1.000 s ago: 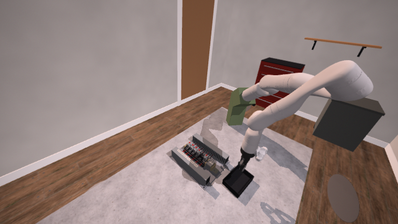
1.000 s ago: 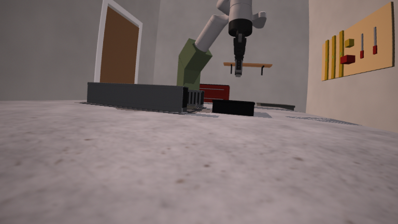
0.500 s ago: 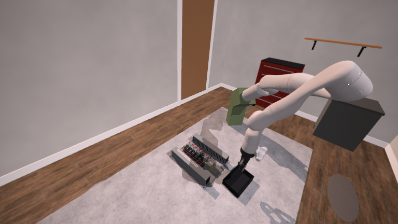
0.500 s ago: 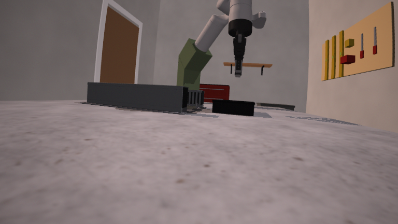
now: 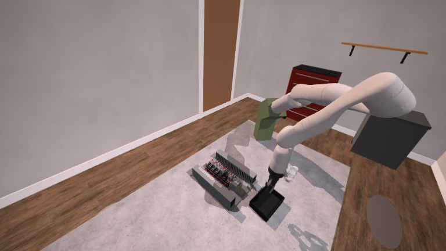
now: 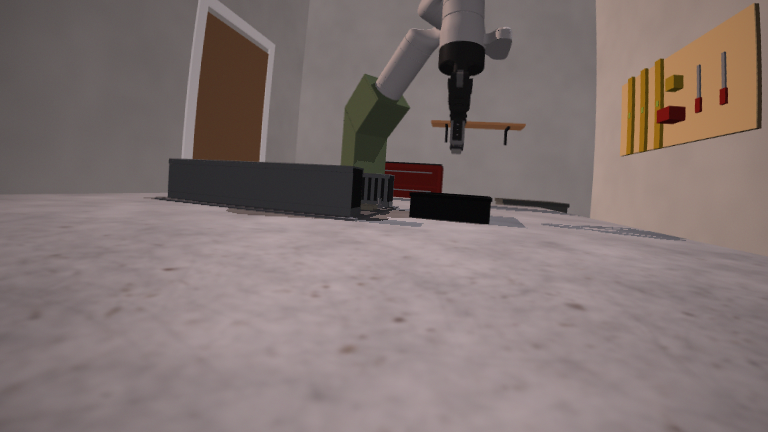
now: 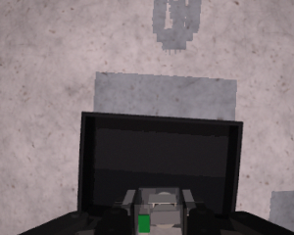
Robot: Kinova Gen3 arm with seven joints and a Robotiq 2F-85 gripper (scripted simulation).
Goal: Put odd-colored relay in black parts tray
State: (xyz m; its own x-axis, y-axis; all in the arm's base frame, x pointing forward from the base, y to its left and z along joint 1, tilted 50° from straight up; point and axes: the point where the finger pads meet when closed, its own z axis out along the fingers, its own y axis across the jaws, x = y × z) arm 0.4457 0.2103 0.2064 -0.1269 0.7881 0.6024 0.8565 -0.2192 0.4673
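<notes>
My gripper is now 12 cm above the black parts tray. Also, from my hand: relay (1 cm below).
</notes>
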